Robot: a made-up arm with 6 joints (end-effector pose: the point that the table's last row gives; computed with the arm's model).
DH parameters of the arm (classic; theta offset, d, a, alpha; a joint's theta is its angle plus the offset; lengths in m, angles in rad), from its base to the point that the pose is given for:
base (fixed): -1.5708 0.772 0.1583 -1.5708
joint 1: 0 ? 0.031 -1.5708
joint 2: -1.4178 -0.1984 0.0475 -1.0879
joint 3: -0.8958 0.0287 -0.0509 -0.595
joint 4: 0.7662 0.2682 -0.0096 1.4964
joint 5: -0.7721 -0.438 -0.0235 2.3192
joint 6: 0 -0.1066 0.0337 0.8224
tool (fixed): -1.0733 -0.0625 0 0
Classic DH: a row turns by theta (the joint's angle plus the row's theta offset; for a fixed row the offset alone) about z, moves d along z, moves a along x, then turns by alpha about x.
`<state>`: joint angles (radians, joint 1 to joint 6).
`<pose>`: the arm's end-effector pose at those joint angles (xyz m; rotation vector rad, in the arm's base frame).
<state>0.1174 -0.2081 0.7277 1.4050 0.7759 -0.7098</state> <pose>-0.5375 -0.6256 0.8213 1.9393 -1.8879 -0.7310</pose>
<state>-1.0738 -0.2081 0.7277 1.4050 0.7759 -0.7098</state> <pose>-0.5375 -0.2856 1.2243 1.1262 -1.6618 0.3824</pose>
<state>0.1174 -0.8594 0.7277 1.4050 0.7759 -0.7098</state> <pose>-0.2263 -0.6920 0.8135 2.4016 -1.1600 -0.4559</pose>
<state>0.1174 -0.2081 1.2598 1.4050 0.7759 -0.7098</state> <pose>-0.5518 -0.5246 0.6728 -1.9047 2.3913 0.4128</pose>
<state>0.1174 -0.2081 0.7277 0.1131 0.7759 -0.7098</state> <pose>-0.4409 -0.6155 1.2121 0.8860 -1.0427 -1.2812</pose>
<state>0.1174 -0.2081 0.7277 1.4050 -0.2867 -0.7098</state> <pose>-0.5759 -0.5522 0.8889 0.9405 -2.1693 0.1496</pose>
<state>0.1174 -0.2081 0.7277 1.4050 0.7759 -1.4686</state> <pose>-0.5595 -0.6549 0.8006 -2.3109 1.5105 0.6042</pose>
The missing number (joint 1, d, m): -0.2829
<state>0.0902 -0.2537 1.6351 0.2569 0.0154 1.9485</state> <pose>-0.6961 -0.4673 0.8636 -1.4510 -0.2103 -0.3844</pose>
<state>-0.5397 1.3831 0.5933 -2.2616 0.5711 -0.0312</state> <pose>-0.5742 -0.4152 1.1021 0.1445 1.5244 -2.0363</pose>
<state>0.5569 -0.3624 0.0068 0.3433 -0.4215 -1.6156</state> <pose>-0.0834 -0.7312 1.1026 1.9266 -0.2684 -0.4042</pose>
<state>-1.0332 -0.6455 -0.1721 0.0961 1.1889 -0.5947</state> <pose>0.0842 0.1317 1.2635 -0.6608 -0.6394 -0.6682</pose>
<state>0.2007 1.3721 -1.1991 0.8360 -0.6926 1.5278</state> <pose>-0.5904 -0.6748 0.9300 -0.2862 0.1155 0.6348</pose>
